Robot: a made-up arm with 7 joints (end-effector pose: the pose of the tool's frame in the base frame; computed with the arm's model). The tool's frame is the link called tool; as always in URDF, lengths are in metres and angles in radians.
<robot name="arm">
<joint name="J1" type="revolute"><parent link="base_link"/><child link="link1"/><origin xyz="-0.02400 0.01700 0.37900"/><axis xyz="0 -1 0"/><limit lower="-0.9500" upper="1.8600" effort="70" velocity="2.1"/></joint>
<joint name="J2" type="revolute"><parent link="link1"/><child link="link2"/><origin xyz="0.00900 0.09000 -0.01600"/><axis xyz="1 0 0"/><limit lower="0.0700" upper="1.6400" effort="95" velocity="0.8"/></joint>
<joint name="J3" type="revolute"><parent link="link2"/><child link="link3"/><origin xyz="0.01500 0.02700 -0.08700"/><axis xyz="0 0 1"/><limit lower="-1.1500" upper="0.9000" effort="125" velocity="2.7"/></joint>
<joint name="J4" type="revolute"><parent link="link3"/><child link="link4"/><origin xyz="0.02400 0.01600 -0.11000"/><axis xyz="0 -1 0"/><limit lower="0.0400" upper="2.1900" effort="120" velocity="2.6"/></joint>
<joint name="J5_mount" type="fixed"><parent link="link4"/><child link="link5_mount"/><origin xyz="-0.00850 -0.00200 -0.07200"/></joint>
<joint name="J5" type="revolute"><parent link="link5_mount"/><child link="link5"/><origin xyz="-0.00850 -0.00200 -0.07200"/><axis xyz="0 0 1"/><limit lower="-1.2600" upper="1.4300" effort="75" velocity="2.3"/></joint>
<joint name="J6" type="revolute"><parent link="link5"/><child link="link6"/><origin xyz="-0.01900 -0.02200 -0.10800"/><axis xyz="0 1 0"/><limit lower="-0.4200" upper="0.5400" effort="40" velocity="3.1"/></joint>
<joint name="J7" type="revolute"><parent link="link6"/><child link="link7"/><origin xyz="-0.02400 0.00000 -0.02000"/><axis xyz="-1 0 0"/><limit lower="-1.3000" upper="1.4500" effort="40" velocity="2.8"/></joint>
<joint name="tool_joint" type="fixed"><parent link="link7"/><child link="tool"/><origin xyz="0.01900 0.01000 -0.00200" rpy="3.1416 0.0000 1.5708"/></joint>
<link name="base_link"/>
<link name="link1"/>
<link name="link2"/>
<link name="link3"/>
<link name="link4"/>
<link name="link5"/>
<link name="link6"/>
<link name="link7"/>
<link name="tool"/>
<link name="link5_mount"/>
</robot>
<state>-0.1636 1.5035 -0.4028 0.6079 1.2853 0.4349 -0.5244</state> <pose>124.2 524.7 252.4 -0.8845 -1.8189 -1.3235</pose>
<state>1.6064 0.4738 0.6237 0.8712 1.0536 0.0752 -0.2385</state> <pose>263.3 409.6 600.5 -0.6221 0.9169 0.6050</pose>
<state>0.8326 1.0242 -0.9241 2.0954 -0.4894 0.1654 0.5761</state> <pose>290.4 90.6 374.3 2.1848 -0.9550 1.5596</pose>
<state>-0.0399 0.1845 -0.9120 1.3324 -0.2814 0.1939 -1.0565</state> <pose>154.0 -16.7 23.0 1.6714 0.9027 1.7969</pose>
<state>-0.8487 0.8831 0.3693 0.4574 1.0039 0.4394 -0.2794</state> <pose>-124.5 484.9 98.7 -0.7054 -2.1012 -0.6155</pose>
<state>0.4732 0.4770 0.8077 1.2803 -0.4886 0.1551 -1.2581</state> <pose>241.9 450.3 294.7 0.5874 -1.2896 -2.1681</pose>
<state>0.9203 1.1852 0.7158 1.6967 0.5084 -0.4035 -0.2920</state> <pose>37.6 362.8 648.6 -0.6684 -0.2107 2.2398</pose>
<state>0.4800 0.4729 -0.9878 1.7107 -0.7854 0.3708 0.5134</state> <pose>302.2 13.1 212.2 2.3669 -0.5801 1.2894</pose>
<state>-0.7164 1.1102 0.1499 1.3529 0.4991 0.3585 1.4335</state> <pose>142.8 389.6 94.8 2.1158 1.1376 -0.6512</pose>
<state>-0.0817 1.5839 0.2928 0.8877 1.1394 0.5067 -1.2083</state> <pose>217.3 477.7 417.5 -0.0099 -1.7099 -1.8668</pose>
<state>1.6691 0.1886 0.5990 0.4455 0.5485 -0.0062 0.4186</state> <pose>414.5 274.6 549.9 0.0609 0.7405 0.6933</pose>
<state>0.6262 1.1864 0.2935 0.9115 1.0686 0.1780 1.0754</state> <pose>237.3 487.0 456.7 1.0034 0.6000 1.1005</pose>
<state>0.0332 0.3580 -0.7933 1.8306 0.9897 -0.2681 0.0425</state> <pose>206.5 -20.3 170.7 0.9094 0.9582 0.1363</pose>
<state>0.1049 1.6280 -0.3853 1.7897 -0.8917 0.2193 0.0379</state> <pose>293.2 291.4 345.6 -1.7944 0.9285 -1.5931</pose>
